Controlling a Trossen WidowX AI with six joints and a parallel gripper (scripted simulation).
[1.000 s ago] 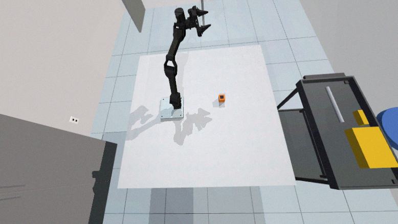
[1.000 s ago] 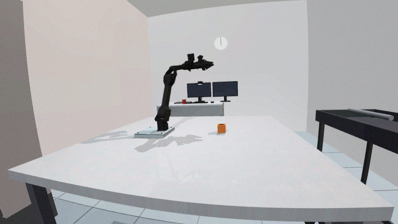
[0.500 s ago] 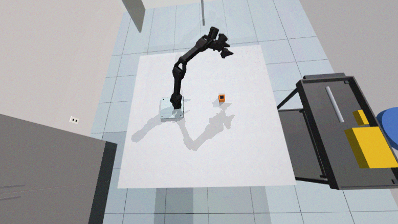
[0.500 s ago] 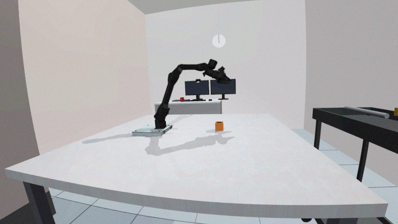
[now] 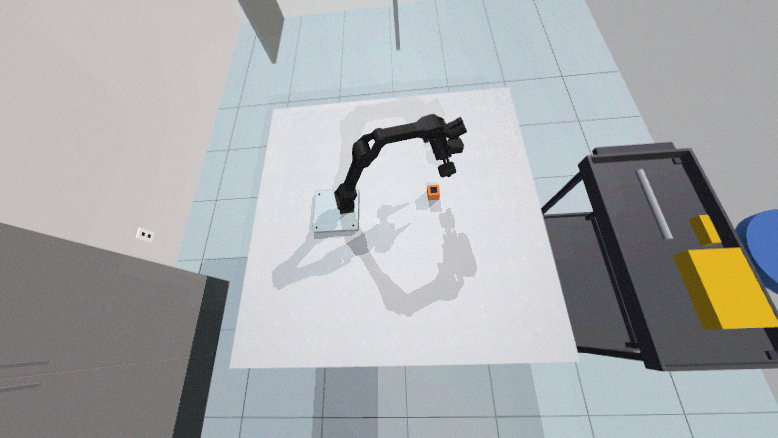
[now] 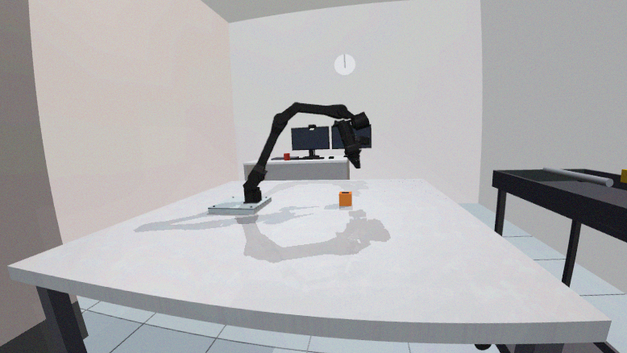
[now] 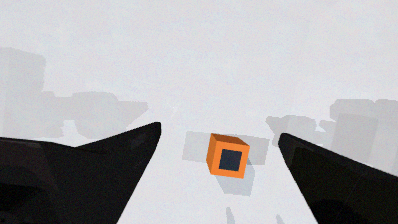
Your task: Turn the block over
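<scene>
My gripper tip is 60 mm past the orange block, 40 mm to the left of it and 110 mm above it.
</scene>
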